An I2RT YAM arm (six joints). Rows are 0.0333 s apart.
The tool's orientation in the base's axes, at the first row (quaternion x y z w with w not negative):
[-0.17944, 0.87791, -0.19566, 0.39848]
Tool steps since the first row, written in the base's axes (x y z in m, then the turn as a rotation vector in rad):
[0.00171, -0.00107, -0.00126, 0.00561, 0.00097, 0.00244]
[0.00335, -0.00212, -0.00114, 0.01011, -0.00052, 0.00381]
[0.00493, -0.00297, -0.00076, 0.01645, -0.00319, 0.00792]
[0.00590, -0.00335, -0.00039, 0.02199, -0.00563, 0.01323]
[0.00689, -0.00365, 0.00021, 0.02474, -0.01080, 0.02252]
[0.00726, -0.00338, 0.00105, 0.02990, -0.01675, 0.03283]
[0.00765, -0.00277, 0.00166, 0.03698, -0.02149, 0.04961]
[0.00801, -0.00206, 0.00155, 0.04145, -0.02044, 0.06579]
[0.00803, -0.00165, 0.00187, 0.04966, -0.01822, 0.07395]
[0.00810, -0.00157, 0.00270, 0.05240, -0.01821, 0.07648]
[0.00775, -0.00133, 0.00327, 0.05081, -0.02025, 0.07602]
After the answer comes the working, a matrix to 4 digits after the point.
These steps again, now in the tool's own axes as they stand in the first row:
[0.00024, -0.00058, 0.00229, -0.00546, -0.00125, 0.00265]
[-0.00035, -0.00180, 0.00369, -0.00840, -0.00391, 0.00558]
[-0.00117, -0.00297, 0.00485, -0.01365, -0.00921, 0.00851]
[-0.00182, -0.00363, 0.00545, -0.01927, -0.01477, 0.01004]
[-0.00267, -0.00433, 0.00591, -0.02438, -0.02417, 0.00757]
[-0.00356, -0.00457, 0.00563, -0.03125, -0.03512, 0.00649]
[-0.00447, -0.00440, 0.00544, -0.04396, -0.04848, 0.00272]
[-0.00496, -0.00380, 0.00564, -0.05740, -0.05617, -0.00385]
[-0.00536, -0.00361, 0.00538, -0.06866, -0.05953, -0.00292]
[-0.00597, -0.00395, 0.00492, -0.07195, -0.06119, -0.00234]
[-0.00622, -0.00397, 0.00425, -0.06971, -0.06247, -0.00288]

The tool's axes in the first row as the columns of a matrix, in the base's axes (rounded; the answer above uses it unrounded):
[-0.6180, -0.1591, 0.7699]
[-0.4710, 0.8590, -0.2005]
[-0.6294, -0.4866, -0.6059]

